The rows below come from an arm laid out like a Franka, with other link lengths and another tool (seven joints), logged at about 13 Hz.
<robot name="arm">
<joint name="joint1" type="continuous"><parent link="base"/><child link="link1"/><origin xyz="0 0 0.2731"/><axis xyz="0 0 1"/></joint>
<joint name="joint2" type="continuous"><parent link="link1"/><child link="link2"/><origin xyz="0 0 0" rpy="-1.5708 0 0"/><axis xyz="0 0 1"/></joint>
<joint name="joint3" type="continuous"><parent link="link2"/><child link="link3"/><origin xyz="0 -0.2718 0" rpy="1.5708 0 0"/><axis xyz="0 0 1"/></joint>
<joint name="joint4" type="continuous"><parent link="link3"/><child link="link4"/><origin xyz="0.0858 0 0" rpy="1.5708 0 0"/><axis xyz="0 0 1"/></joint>
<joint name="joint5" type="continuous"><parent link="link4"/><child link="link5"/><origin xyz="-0.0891 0.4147 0" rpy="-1.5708 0 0"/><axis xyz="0 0 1"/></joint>
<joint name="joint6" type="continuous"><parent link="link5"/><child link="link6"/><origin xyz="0 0 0" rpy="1.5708 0 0"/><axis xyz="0 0 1"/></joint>
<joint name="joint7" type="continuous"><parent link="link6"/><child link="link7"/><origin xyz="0.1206 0 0" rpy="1.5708 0 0"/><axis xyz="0 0 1"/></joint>
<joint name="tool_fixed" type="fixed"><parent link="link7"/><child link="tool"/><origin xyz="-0.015 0.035 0.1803" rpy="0 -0.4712 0.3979"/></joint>
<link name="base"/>
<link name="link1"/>
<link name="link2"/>
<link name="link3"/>
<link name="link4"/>
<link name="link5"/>
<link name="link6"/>
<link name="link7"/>
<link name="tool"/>
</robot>
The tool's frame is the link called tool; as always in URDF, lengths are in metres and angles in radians. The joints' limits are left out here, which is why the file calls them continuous.
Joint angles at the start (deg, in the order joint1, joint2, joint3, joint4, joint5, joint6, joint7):
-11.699, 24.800, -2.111, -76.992, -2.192, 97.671, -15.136
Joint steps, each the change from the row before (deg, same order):
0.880, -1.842, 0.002, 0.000, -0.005, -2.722, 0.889
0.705, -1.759, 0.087, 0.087, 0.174, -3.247, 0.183
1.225, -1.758, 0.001, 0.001, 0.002, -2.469, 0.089
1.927, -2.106, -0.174, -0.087, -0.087, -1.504, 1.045
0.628, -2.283, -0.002, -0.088, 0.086, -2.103, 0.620
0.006, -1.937, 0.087, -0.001, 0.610, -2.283, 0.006
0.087, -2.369, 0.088, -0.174, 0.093, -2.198, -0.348
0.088, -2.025, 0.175, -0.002, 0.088, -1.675, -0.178
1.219, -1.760, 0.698, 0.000, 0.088, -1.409, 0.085
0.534, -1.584, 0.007, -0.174, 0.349, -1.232, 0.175
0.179, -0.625, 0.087, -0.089, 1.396, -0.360, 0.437
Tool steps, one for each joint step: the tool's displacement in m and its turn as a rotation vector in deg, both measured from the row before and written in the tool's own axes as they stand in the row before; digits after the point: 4 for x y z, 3 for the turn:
-0.0193, -0.0081, -0.0103, -0.074, -0.826, 0.153
-0.0201, -0.0068, -0.0078, -0.249, -1.378, -0.440
-0.0196, -0.0117, -0.0087, -0.638, -0.635, -0.854
-0.0221, -0.0175, -0.0131, -0.429, 0.633, -0.461
-0.0231, -0.0037, -0.0121, 0.150, 0.097, 0.021
-0.0202, 0.0007, -0.0084, 0.518, -0.468, -0.351
-0.0232, 0.0018, -0.0103, -0.057, -0.033, -0.504
-0.0205, 0.0003, -0.0098, 0.012, 0.319, -0.463
-0.0204, -0.0176, -0.0075, -0.737, 0.383, -1.649
-0.0162, -0.0045, -0.0053, 0.122, 0.128, -0.529
-0.0066, -0.0068, -0.0012, 1.144, -0.071, -0.751

